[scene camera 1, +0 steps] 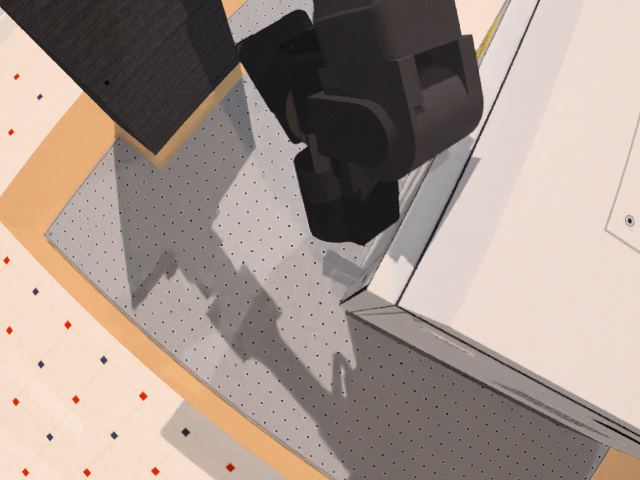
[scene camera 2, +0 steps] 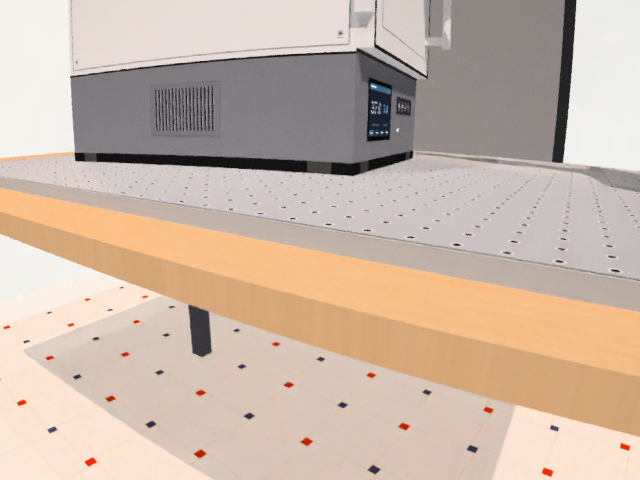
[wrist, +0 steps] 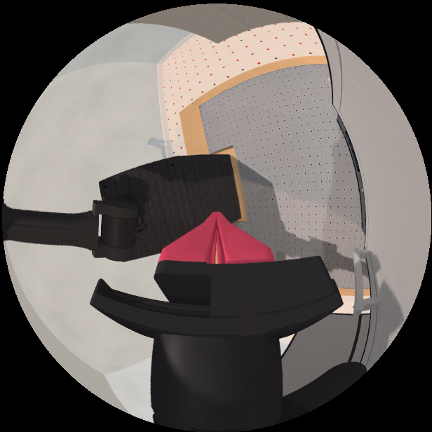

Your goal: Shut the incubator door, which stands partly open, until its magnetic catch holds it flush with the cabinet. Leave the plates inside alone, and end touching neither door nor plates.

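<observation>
The incubator (scene camera 1: pixel 547 232) (scene camera 2: pixel 232 25) is a white cabinet on a grey base. Its white door (scene camera 1: pixel 391 279) (scene camera 2: pixel 408 41) (wrist: pixel 400 180) lies along the cabinet front and looks about flush, with a thin dark seam in scene camera 1. Whether the catch holds cannot be told. The door handle (scene camera 2: pixel 447 20) (wrist: pixel 358 282) stands out from the door near its free edge. My gripper (wrist: pixel 216 217) is shut and empty, its red fingertips together and apart from the handle. In scene camera 1 the dark arm hides the fingertips and overlaps the door, so arm contact cannot be told. The plates do not show.
A tall dark block (scene camera 1: pixel 155 67) (wrist: pixel 175 200) stands across from the door. The perforated grey board (scene camera 1: pixel 196 330) (scene camera 2: pixel 465 206) (wrist: pixel 270 120) lies on a wooden table (scene camera 1: pixel 56 165) (scene camera 2: pixel 310 279). A lit display (scene camera 2: pixel 379 108) is on the cabinet base below the door.
</observation>
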